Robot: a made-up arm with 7 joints. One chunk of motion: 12 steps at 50 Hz.
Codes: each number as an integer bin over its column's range. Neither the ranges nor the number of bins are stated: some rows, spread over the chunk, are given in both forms.
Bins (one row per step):
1: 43 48 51 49 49 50
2: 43 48 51 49 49 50
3: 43 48 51 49 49 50
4: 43 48 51 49 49 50
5: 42 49 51 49 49 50
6: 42 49 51 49 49 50
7: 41 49 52 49 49 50
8: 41 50 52 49 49 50
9: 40 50 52 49 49 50
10: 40 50 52 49 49 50
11: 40 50 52 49 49 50
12: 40 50 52 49 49 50
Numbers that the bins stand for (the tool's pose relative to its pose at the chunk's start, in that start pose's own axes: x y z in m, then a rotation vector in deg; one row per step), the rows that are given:
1: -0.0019 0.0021 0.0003 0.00 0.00 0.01
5: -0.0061 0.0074 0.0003 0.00 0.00 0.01
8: -0.0102 0.0126 0.0038 0.00 0.00 0.01
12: -0.0143 0.0126 0.0038 0.00 0.00 0.01
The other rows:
2: -0.0019 0.0021 0.0003 0.00 0.00 0.01
3: -0.0019 0.0021 0.0003 0.00 0.00 0.01
4: -0.0019 0.0021 0.0003 0.00 0.00 0.01
6: -0.0061 0.0074 0.0003 0.00 0.00 0.01
7: -0.0102 0.0074 0.0038 0.00 0.00 0.01
9: -0.0143 0.0126 0.0038 0.00 0.00 0.01
10: -0.0143 0.0126 0.0038 0.00 0.00 0.01
11: -0.0143 0.0126 0.0038 0.00 0.00 0.01

